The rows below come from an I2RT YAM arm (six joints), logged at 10 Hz.
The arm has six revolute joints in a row. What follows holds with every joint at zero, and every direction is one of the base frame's.
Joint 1 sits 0.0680 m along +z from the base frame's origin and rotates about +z.
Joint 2 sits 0.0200 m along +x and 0.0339 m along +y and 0.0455 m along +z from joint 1 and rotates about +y.
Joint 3 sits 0.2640 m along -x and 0.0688 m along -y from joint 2 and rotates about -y.
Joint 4 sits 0.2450 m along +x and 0.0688 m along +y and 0.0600 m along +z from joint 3 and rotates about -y.
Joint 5 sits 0.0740 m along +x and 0.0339 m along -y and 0.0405 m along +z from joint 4 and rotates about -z.
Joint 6 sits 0.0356 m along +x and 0.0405 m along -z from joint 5 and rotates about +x.
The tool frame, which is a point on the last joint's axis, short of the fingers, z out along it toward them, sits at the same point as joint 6; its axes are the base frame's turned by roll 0.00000, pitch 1.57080 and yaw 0.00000 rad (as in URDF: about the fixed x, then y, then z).
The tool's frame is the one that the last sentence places.
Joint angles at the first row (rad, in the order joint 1, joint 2, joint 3, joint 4, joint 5, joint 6):
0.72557 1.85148 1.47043 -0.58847 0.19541 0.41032
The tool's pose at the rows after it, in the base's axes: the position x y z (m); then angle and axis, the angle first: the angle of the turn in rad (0 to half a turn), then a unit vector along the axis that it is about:
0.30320 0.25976 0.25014 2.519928 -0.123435 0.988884 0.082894
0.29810 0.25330 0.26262 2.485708 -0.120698 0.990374 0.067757
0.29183 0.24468 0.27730 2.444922 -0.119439 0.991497 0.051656
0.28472 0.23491 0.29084 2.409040 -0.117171 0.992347 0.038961
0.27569 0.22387 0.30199 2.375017 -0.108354 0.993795 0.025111
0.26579 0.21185 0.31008 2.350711 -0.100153 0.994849 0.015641
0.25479 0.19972 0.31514 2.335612 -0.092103 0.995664 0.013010
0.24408 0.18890 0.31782 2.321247 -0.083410 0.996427 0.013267
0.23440 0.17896 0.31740 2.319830 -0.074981 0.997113 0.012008
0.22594 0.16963 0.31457 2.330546 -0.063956 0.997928 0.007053
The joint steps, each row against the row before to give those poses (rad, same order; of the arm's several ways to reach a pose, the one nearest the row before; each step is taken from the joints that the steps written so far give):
0.00114 -0.02757 -0.00562 -0.01021 0.01160 0.00231
0.00007 -0.03940 -0.00408 -0.02048 0.04225 -0.00970
-0.00198 -0.04893 -0.00719 -0.02005 0.04439 -0.01741
-0.00377 -0.05205 -0.01286 -0.01722 0.03564 -0.01539
-0.00273 -0.05751 -0.02477 -0.01454 0.04078 -0.00330
-0.00478 -0.06044 -0.03492 -0.01130 0.02765 -0.00173
-0.00479 -0.06325 -0.04440 -0.00743 0.01288 0.00380
-0.00300 -0.06000 -0.04703 -0.00059 0.00978 0.00766
-0.00375 -0.05156 -0.04481 -0.00799 0.00565 0.01124
-0.00514 -0.04235 -0.04035 -0.01873 0.00652 0.01856

